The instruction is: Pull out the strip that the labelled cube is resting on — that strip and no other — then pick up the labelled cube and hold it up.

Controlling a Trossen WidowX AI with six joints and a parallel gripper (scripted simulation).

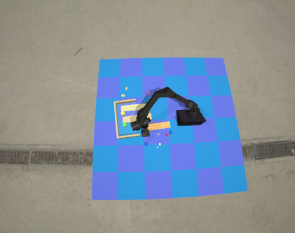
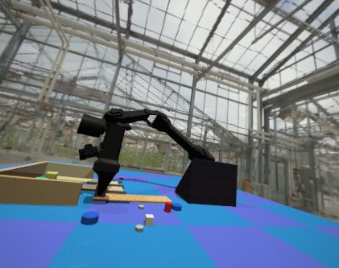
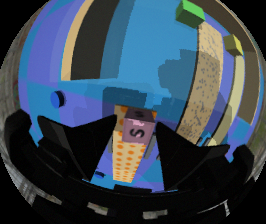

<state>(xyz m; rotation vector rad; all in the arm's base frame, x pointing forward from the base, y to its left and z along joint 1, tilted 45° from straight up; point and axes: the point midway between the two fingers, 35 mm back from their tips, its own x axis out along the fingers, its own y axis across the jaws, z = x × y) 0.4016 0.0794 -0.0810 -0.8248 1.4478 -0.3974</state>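
Right now my gripper tip is 10 mm below the pink labelled cube. From my gripper tip the other things lie so: orange-dotted strip: 100 mm behind, 20 mm to the right, 10 mm below; then red cylinder: 200 mm behind, 50 mm to the left.
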